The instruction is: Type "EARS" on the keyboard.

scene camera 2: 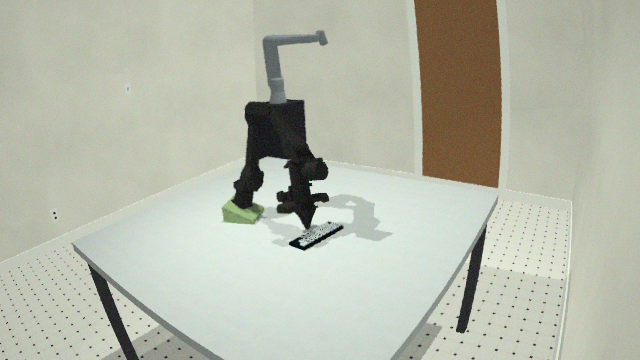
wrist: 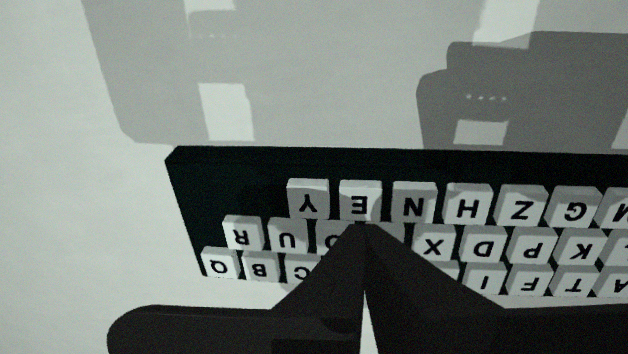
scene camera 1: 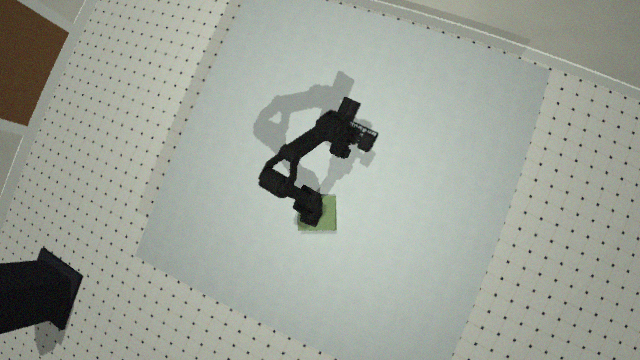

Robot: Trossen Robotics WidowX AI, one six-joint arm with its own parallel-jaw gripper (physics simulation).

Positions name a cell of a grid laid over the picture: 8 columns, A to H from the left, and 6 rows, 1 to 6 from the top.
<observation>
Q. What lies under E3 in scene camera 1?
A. The gripper.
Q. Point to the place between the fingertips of the gripper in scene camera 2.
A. D4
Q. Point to a black keyboard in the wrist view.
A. C4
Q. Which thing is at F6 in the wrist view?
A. The gripper.
</observation>
